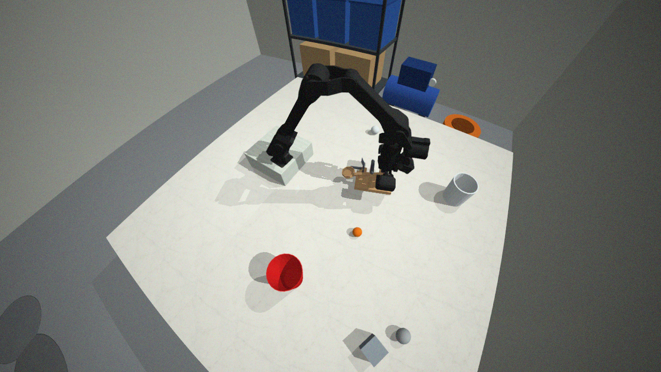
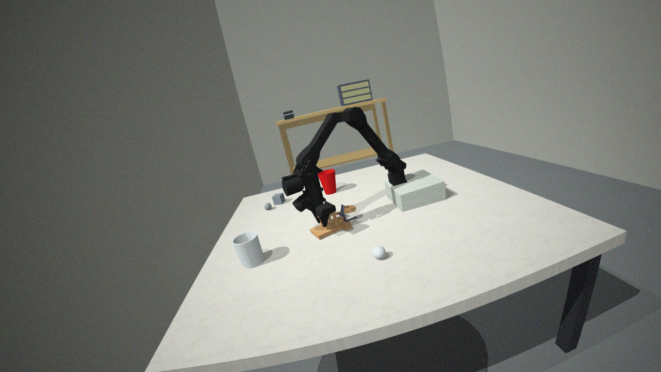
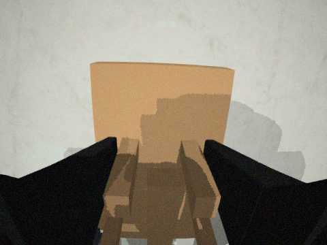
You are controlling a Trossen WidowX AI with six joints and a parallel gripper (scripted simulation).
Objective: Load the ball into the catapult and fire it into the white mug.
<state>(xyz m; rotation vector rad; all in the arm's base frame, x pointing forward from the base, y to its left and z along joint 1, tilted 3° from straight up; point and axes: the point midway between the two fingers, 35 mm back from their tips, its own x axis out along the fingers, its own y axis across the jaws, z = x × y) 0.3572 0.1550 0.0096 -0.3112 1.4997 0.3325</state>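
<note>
Now: the catapult 60 mm behind my gripper tip, 20 mm to the right of it and 20 mm above it. Also, from my gripper tip: white mug: 260 mm ahead, 110 mm to the left; then orange ball: 30 mm ahead, 220 mm to the right, 20 mm below; then dark lever: 100 mm behind, 20 mm above.
</note>
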